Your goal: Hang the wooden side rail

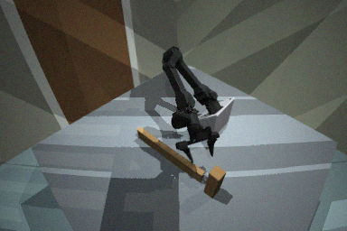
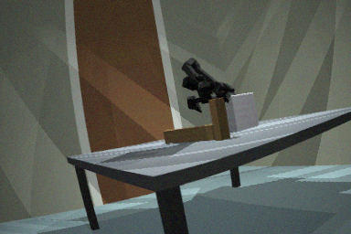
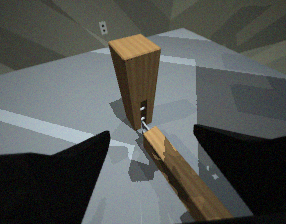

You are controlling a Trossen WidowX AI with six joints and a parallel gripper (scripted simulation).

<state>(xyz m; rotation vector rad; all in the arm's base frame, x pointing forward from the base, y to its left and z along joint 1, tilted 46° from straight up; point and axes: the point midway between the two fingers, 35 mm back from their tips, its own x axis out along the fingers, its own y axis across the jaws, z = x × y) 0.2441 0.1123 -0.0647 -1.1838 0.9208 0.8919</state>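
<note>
Now: gripper tip 9 cm to the right of the headboard post, 5 cm above it and 2 cm short of it.
</note>
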